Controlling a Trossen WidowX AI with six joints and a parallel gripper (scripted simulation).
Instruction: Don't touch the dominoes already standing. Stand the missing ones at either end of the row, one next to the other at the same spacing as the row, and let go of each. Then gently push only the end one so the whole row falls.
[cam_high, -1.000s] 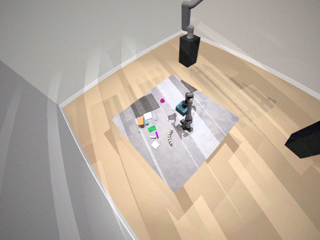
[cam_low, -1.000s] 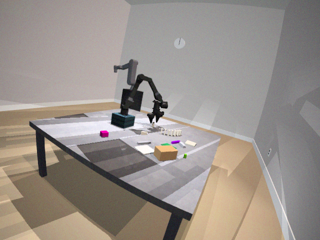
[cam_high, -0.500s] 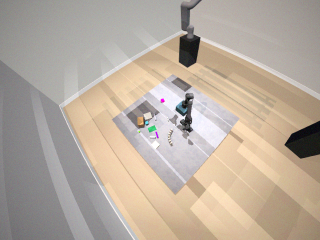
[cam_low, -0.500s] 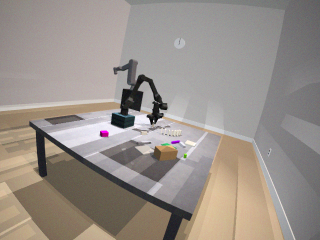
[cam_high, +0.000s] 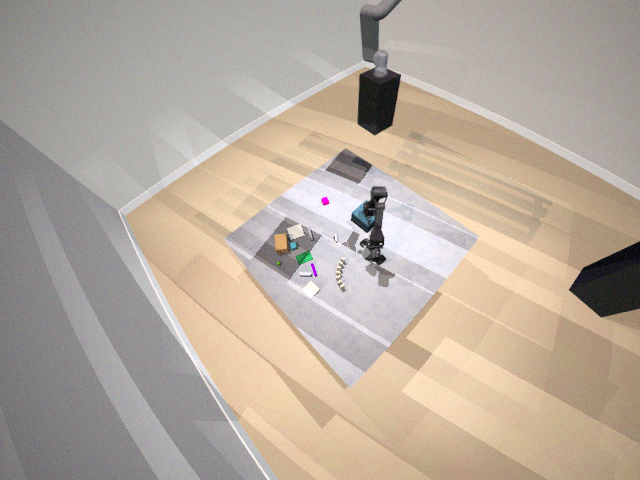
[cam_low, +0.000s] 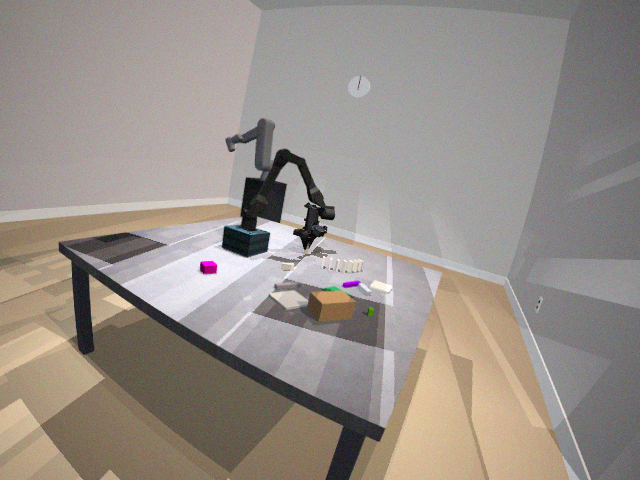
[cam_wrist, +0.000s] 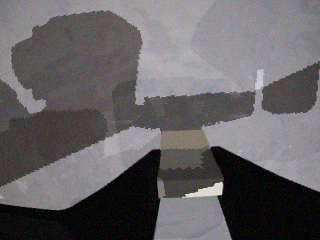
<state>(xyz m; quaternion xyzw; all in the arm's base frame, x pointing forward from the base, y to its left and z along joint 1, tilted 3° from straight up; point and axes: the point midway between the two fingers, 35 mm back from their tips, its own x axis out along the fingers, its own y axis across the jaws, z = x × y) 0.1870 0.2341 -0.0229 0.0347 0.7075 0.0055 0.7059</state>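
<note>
My gripper tip is now 41 cm to the left of the grey bar, 20 cm short of it and 2 cm above it. Also, from my gripper tip: green card: 34 cm ahead, 29 cm to the right, 2 cm below; then cream tile: 43 cm ahead, 8 cm to the right, 2 cm below; then purple bar: 34 cm ahead, 17 cm to the right, 2 cm below.
</note>
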